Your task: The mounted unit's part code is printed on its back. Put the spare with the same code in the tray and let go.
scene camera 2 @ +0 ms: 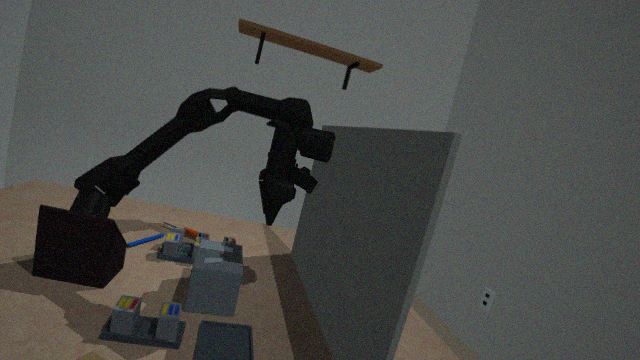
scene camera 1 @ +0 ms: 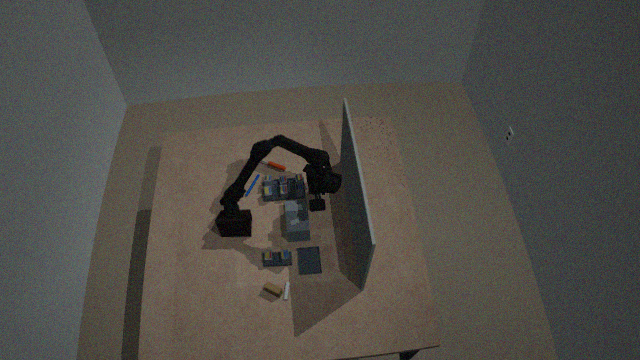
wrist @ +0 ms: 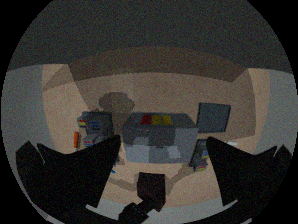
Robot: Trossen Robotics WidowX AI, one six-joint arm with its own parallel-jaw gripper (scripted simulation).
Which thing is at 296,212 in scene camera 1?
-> A mounted unit.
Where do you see a mounted unit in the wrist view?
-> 149,137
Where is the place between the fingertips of my gripper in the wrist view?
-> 165,141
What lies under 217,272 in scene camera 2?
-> A mounted unit.
